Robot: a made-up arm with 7 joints.
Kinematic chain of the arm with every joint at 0, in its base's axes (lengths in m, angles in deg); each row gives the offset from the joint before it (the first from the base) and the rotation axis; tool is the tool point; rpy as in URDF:
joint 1: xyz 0 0 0.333 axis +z
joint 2: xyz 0 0 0 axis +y
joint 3: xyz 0 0 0.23 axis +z
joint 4: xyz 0.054 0 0 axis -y
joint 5: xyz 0.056 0 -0.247 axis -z
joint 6: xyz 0 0 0 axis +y
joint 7: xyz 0.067 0 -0.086 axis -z
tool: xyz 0 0 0 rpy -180 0 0
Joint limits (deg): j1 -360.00..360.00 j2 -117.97..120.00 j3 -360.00..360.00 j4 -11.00..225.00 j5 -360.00..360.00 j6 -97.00..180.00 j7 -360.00..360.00
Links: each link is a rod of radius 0.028 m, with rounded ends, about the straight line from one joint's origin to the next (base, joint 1, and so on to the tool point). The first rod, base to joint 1, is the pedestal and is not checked.
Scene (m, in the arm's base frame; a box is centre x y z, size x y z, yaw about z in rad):
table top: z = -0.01
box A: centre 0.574 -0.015 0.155 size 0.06 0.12 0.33 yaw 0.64
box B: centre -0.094 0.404 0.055 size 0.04 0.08 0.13 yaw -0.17
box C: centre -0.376 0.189 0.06 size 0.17 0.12 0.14 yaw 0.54
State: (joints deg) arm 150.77 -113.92 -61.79 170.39 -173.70 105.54 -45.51
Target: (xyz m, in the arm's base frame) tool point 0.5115 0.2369 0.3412
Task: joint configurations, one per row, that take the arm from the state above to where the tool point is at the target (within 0.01 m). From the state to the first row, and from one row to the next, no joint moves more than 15 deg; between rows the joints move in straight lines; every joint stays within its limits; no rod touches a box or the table.
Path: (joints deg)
1: 153.91 -101.31 -72.20 160.71 -169.27 110.92 -44.25
2: 157.04 -88.69 -82.61 151.04 -164.84 116.30 -43.00
3: 160.18 -76.08 -93.02 141.36 -160.41 121.69 -41.74
4: 171.77 -81.71 -82.37 141.94 -164.16 116.33 -43.00
5: 183.36 -87.33 -71.72 142.51 -167.91 110.97 -44.25
6: 194.95 -92.96 -61.07 143.08 -171.66 105.62 -45.51

